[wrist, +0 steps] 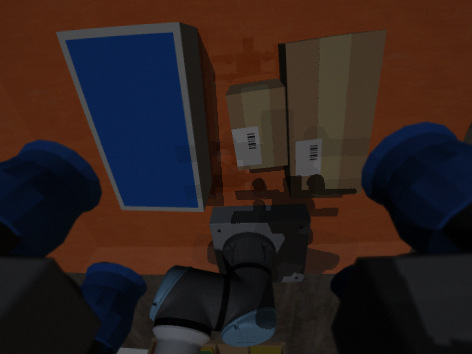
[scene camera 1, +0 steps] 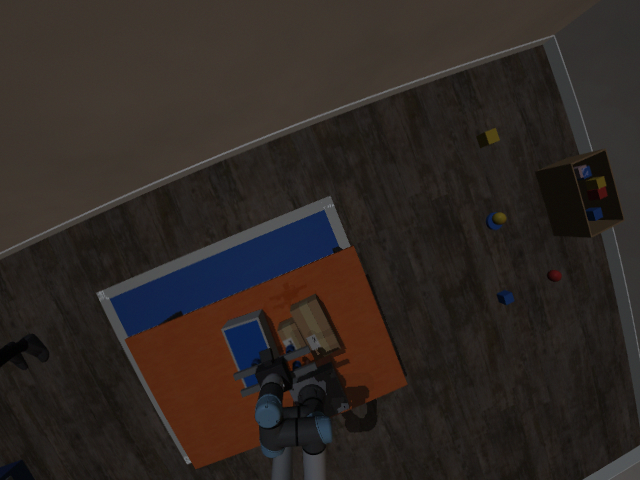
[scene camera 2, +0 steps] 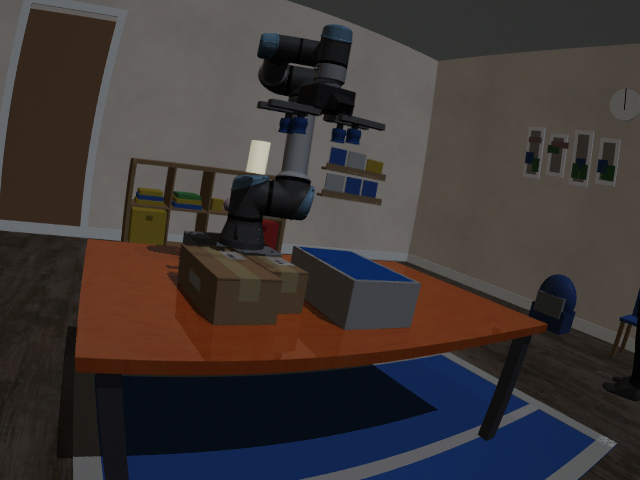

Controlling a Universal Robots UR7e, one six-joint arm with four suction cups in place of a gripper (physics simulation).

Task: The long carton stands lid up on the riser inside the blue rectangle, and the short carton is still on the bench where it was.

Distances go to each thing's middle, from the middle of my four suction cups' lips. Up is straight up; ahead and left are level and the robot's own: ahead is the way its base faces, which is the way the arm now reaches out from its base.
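The short carton [wrist: 257, 110] sits 38 cm below my suction cup, 7 cm behind it and 2 cm to the right of it. Counting from my suction cup again, I find the long carton [scene camera 1: 308, 314] 38 cm below, 7 cm behind and 15 cm to the right, while the grey riser [scene camera 2: 356, 293] is 38 cm below my suction cup, 6 cm behind it and 20 cm to the left of it.
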